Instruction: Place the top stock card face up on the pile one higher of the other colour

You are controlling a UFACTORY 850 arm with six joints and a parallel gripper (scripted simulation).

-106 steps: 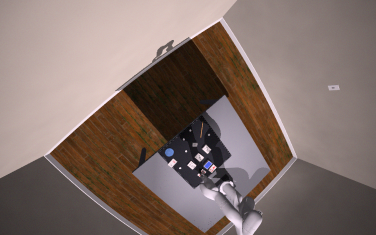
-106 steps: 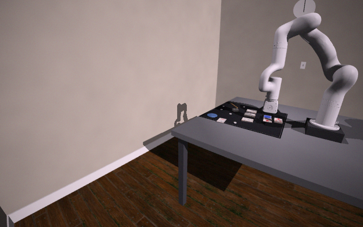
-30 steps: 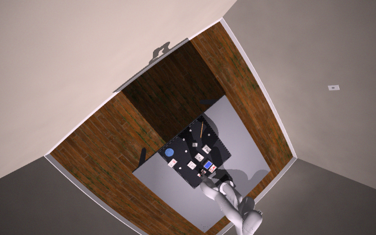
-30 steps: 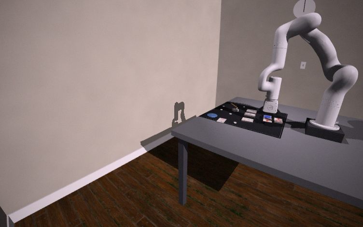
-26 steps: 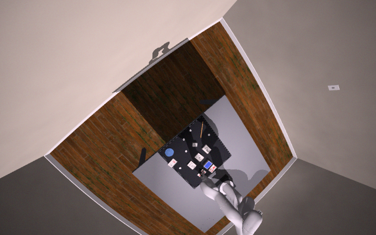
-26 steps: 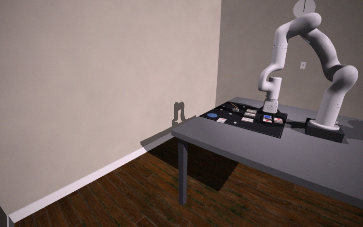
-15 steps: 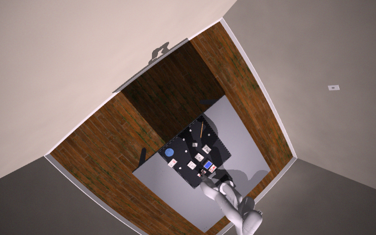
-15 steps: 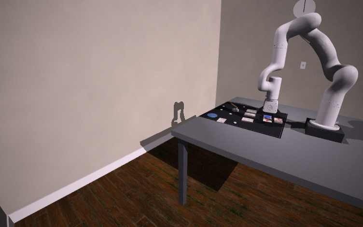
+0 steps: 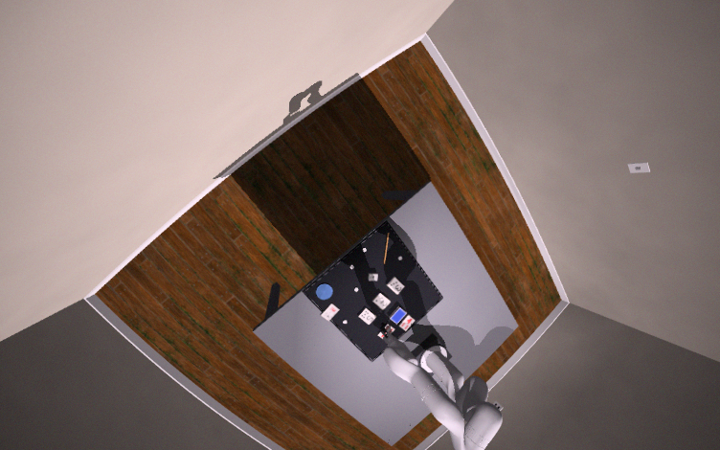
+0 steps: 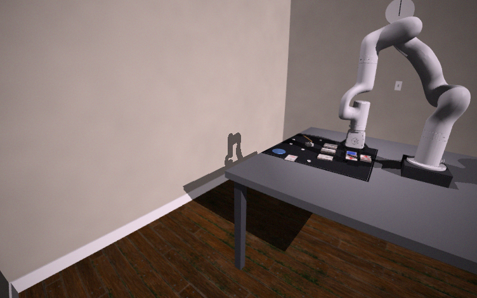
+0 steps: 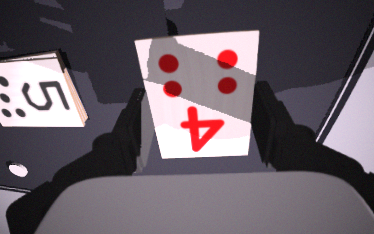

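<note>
The red 4 card is 1 cm below my hand. Also, from my hand: red 4: 8 cm behind, 12 cm to the right, 4 cm below; then black 5: 15 cm ahead, 1 cm to the left, 4 cm below; then black 2: 15 cm ahead, 11 cm to the right, 4 cm below.
</note>
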